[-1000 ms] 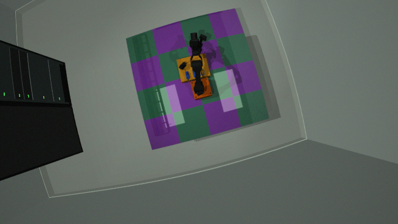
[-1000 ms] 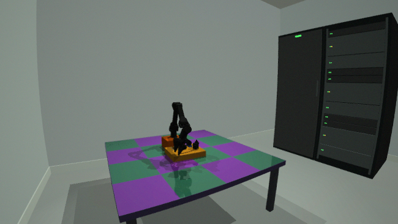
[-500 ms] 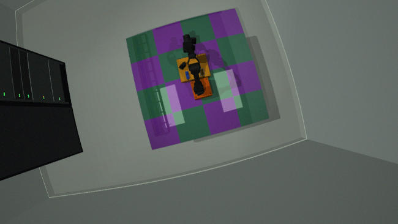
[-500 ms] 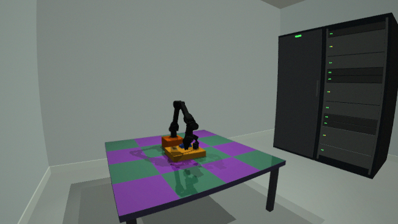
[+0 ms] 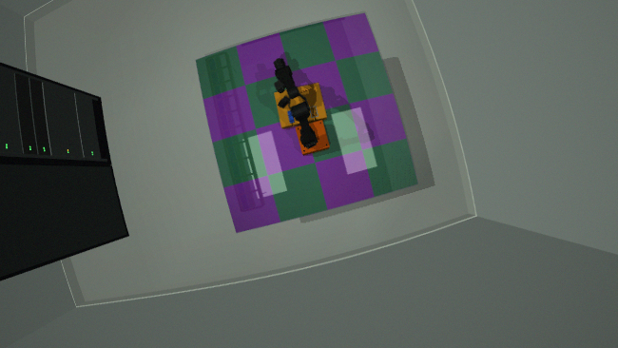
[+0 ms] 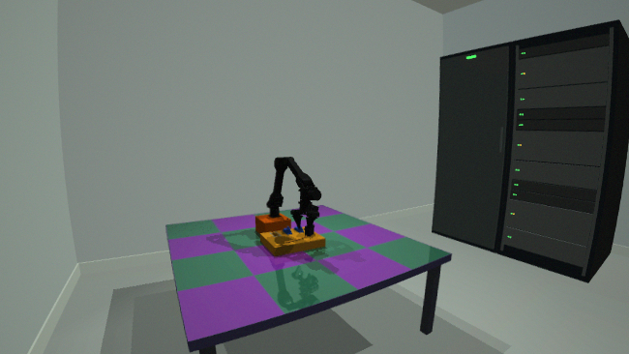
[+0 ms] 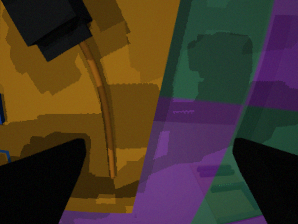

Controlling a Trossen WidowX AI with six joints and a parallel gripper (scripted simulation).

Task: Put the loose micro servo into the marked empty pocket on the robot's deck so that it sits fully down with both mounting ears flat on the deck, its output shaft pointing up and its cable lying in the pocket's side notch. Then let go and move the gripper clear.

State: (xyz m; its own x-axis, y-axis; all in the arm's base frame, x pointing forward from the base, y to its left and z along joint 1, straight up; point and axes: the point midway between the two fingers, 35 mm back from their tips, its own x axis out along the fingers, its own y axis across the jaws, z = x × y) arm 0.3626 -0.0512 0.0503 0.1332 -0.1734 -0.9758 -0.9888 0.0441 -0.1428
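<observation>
The deck lies 70 mm behind my gripper tip, 10 mm to the right of it and 90 mm below it.
</observation>
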